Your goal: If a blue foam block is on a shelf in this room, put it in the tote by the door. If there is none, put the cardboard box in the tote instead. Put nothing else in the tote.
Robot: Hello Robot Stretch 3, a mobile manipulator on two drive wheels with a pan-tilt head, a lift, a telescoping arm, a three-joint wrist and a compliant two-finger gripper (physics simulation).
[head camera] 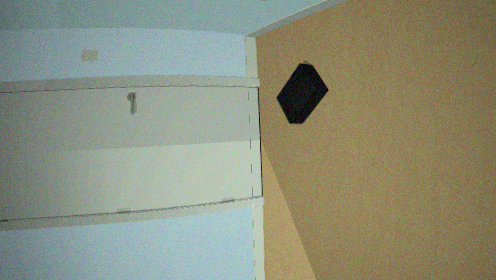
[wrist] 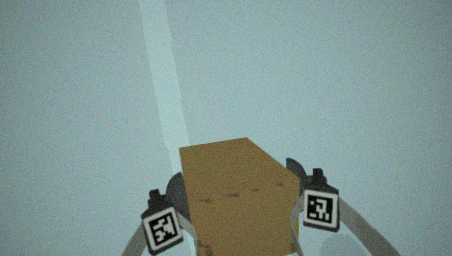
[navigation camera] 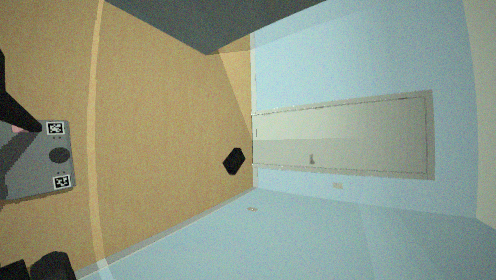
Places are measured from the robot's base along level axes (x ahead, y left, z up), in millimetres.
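Pixels of known places: gripper, fingertip midpoint: [wrist: 236,184]; robot's base, link origin: [navigation camera: 59,153].
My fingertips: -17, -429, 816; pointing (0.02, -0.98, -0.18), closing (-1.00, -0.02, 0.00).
Observation:
Ahead of a thing's pixels: the offset from my fingertips to its middle, as dx, dy, dz. "spot": to the spot under its first point.
The cardboard box @[+6, +12, +1] [wrist: 242,215], brown and plain, is between the two fingers of my gripper [wrist: 236,184] in the wrist view. Both fingertips press its sides, so the gripper is shut on it, with a pale blue wall behind. The tote @[+1498, +126, -766] [head camera: 302,93] [navigation camera: 234,161] appears as a solid black shape on the floor close to the door [head camera: 150,172] [navigation camera: 360,142]; its inside is too dark to make out. The box is well apart from the tote. No blue foam block and no shelf contents show in these views.
In the navigation view, a large dark grey piece @[spot: +875, +1399, -382] [navigation camera: 215,22] juts in at the top, and my base [navigation camera: 35,160] is at the left with black robot parts near it. A pale strip [navigation camera: 92,115] crosses the wood floor. Blue walls meet near the tote.

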